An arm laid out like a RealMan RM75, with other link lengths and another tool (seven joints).
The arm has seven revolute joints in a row. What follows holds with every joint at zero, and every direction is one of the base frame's. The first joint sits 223.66 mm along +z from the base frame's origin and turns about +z. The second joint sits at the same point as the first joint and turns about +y. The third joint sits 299.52 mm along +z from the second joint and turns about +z. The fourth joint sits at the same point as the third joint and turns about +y. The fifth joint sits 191.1 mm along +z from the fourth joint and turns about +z. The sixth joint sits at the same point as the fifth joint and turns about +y. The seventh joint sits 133.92 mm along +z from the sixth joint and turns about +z. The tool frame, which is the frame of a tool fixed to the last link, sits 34 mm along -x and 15 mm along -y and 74 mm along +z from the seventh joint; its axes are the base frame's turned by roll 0, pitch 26.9 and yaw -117.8 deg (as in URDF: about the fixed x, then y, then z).
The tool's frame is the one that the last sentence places.
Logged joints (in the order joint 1, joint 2, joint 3, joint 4, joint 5, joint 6, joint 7), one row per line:
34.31 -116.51 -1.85 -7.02 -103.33 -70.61 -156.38
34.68 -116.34 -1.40 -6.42 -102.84 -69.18 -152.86
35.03 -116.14 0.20 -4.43 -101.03 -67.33 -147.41
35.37 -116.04 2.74 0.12 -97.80 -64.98 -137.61
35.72 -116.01 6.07 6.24 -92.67 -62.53 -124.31
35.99 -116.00 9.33 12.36 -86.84 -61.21 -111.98
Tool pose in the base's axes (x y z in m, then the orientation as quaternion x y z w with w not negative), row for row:
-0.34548 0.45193 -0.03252 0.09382 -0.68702 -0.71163 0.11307
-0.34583 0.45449 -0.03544 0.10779 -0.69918 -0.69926 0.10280
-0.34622 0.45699 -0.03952 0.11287 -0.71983 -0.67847 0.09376
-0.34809 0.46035 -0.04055 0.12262 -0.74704 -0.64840 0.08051
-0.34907 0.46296 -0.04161 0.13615 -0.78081 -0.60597 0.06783
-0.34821 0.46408 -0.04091 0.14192 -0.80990 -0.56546 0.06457
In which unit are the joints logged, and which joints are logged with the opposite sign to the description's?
The joints are logged in degrees. Opposite sign: joint 1, joint 7.
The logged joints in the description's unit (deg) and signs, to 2 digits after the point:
-34.31 -116.51 -1.85 -7.02 -103.33 -70.61 156.38
-34.68 -116.34 -1.40 -6.42 -102.84 -69.18 152.86
-35.03 -116.14 0.20 -4.43 -101.03 -67.33 147.41
-35.37 -116.04 2.74 0.12 -97.80 -64.98 137.61
-35.72 -116.01 6.07 6.24 -92.67 -62.53 124.31
-35.99 -116.00 9.33 12.36 -86.84 -61.21 111.98

